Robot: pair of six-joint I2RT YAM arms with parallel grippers.
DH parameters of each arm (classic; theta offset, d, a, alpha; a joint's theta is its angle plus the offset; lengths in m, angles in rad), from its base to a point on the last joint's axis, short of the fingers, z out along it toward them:
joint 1: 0 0.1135 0.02 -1.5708
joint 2: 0 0 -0.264 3.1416
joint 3: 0.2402 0 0.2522 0
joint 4: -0.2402 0 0.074 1.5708
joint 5: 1.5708 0 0 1.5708
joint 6: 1.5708 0.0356 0 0
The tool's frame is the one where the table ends.
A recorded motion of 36 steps. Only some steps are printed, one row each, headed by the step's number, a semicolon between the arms.
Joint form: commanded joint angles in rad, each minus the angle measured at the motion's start. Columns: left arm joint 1, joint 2, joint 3, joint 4, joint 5, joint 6; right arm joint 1, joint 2, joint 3, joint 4, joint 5, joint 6.
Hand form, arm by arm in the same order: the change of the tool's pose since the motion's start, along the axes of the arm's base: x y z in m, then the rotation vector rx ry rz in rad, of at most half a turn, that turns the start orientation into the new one. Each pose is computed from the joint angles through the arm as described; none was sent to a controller.
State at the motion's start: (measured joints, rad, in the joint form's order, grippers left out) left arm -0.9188 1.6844 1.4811 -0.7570 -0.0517 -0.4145; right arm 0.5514 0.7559 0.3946 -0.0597 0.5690 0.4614
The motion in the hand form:
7: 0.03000 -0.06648 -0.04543 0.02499 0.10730 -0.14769; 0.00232 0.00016 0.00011 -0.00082 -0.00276 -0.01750
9: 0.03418 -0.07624 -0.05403 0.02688 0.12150 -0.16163; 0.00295 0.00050 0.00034 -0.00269 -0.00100 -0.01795
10: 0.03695 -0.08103 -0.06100 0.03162 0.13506 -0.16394; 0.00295 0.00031 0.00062 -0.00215 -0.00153 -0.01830
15: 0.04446 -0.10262 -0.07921 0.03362 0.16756 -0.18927; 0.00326 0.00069 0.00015 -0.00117 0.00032 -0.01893
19: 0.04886 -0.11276 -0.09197 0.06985 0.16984 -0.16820; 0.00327 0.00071 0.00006 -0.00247 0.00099 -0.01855
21: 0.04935 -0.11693 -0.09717 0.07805 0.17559 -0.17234; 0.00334 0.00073 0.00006 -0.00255 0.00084 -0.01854
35: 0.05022 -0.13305 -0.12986 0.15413 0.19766 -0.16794; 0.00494 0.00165 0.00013 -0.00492 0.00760 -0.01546
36: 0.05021 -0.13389 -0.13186 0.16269 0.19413 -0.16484; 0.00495 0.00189 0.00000 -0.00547 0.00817 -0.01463
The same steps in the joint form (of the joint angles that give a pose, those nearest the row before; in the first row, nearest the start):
7: -0.0277 0.3123 0.2385 -0.0110 0.1247 0.0628; -0.0039 0.0151 0.0038 0.0109 0.0133 0.0043
9: -0.0317 0.3606 0.2768 -0.0114 0.1385 0.0662; -0.0040 0.0199 0.0067 0.0106 0.0139 0.0038
10: -0.0323 0.3898 0.2953 -0.0126 0.1458 0.0642; -0.0050 0.0189 0.0073 0.0099 0.0132 0.0036
15: -0.0438 0.4981 0.3953 -0.0256 0.1743 0.0643; -0.0040 0.0226 0.0073 0.0110 0.0140 0.0064
19: -0.0506 0.5631 0.4565 -0.0509 0.1428 0.0525; -0.0039 0.0230 0.0072 0.0106 0.0140 0.0054
21: -0.0546 0.5864 0.4767 -0.0575 0.1428 0.0532; -0.0040 0.0234 0.0073 0.0112 0.0139 0.0052
35: -0.0736 0.7013 0.5571 -0.0960 0.1082 0.0493; -0.0050 0.0357 0.0134 0.0106 0.0096 0.0049
36: -0.0752 0.7081 0.5620 -0.0987 0.0992 0.0490; -0.0038 0.0367 0.0134 0.0108 0.0100 0.0049

